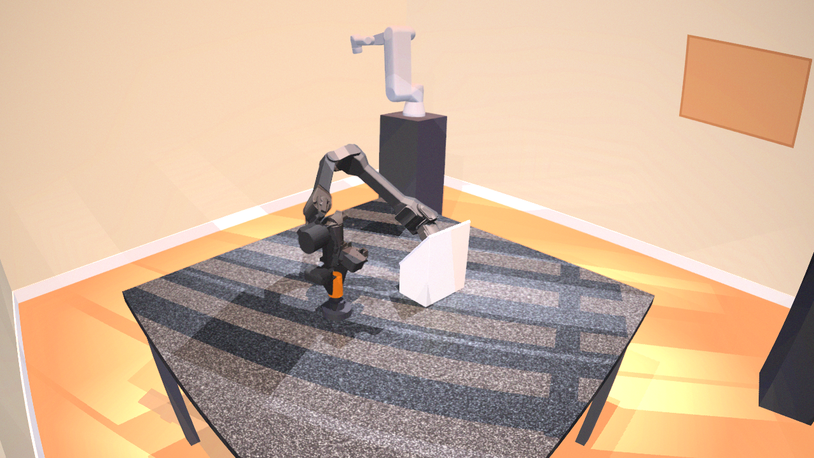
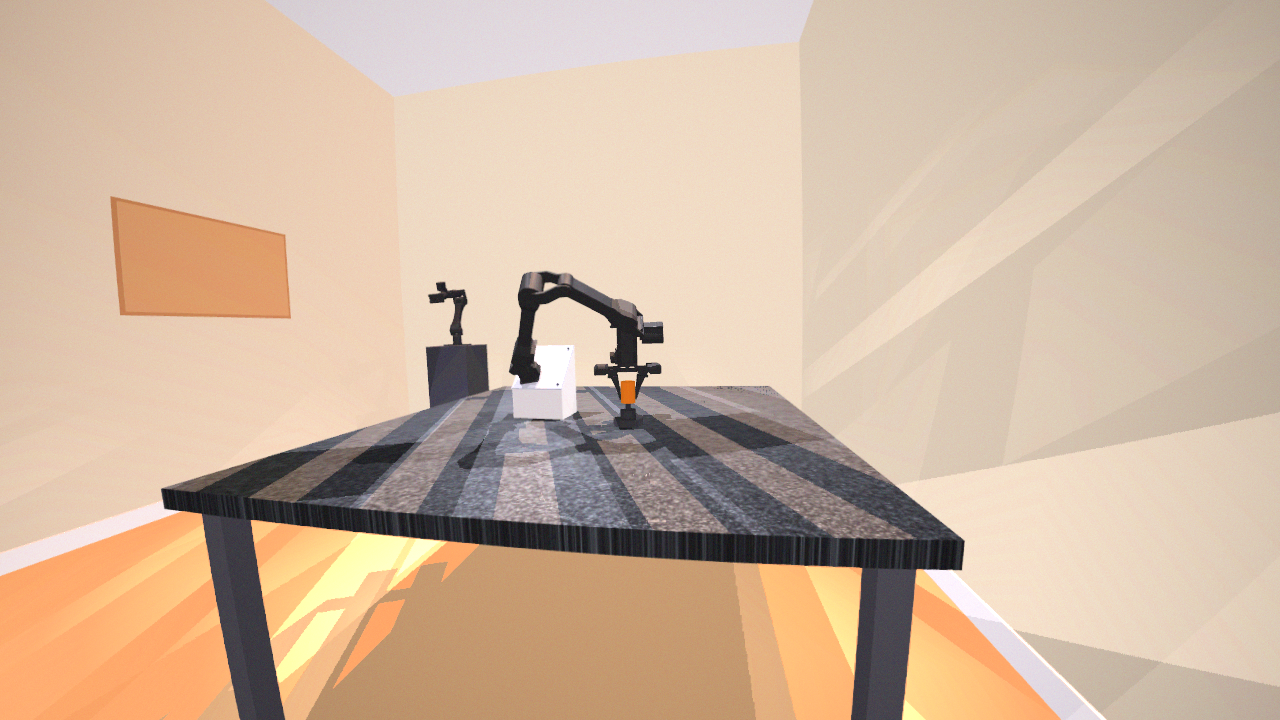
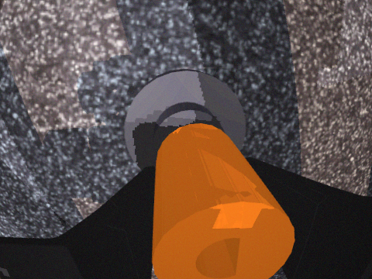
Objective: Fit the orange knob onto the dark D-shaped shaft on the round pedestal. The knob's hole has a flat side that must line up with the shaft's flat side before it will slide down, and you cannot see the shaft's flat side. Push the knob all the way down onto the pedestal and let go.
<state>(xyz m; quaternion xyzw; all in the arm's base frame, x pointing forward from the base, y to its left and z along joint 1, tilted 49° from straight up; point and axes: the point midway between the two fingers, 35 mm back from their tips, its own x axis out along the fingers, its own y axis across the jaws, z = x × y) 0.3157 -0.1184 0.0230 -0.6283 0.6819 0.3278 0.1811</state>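
Now: the orange knob 2 cm above my gripper tip. From my gripper tip the other things lie so: round pedestal 4 cm below.
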